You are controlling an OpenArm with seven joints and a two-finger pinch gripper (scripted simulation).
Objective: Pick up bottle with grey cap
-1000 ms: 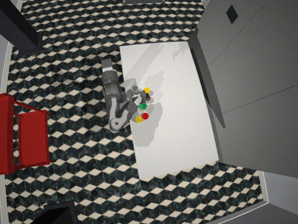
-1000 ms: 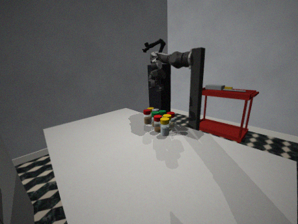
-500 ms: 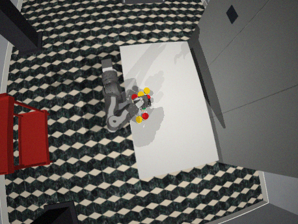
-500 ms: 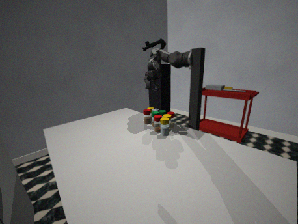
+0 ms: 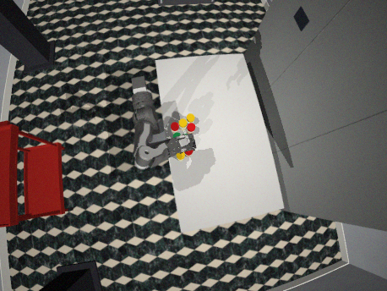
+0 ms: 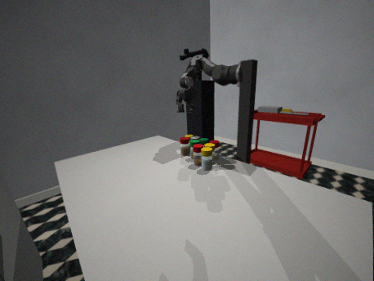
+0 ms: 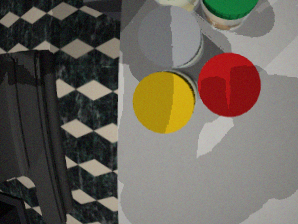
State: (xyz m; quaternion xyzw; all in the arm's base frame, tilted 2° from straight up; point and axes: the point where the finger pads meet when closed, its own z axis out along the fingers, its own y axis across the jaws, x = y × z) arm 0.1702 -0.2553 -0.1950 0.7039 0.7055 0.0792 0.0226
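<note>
The yellow-capped bottle is 3 cm behind my hand, 1 cm to the right of it and 21 cm below it. Round my hand: grey-capped bottle 2 cm behind, 5 cm to the left, 21 cm below; then red-capped bottle 8 cm ahead, 16 cm to the left, 21 cm below.
</note>
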